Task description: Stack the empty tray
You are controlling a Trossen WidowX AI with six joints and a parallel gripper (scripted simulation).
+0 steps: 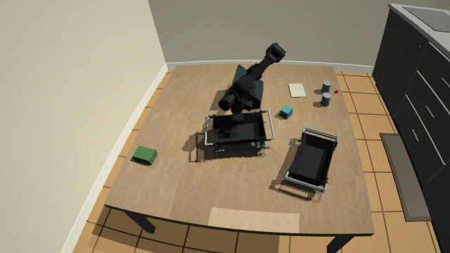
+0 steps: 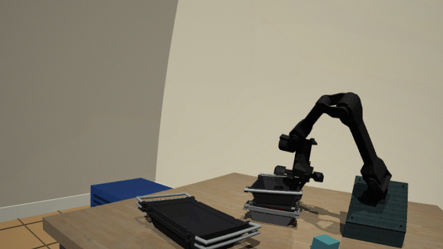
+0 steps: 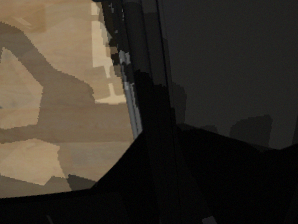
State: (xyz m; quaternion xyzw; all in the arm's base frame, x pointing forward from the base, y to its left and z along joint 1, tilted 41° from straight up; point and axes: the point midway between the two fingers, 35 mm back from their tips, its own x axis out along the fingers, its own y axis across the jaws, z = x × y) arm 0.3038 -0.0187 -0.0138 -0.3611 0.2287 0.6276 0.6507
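My gripper tip is now 7 cm short of the black tray, 3 cm below it and 1 cm to the right of it. Also, from my gripper tip: green block: 50 cm to the right, 20 cm ahead, 7 cm below; teal cube: 27 cm to the left, 16 cm behind, 7 cm below; beige pad: 40 cm behind, 35 cm to the left, 9 cm below.
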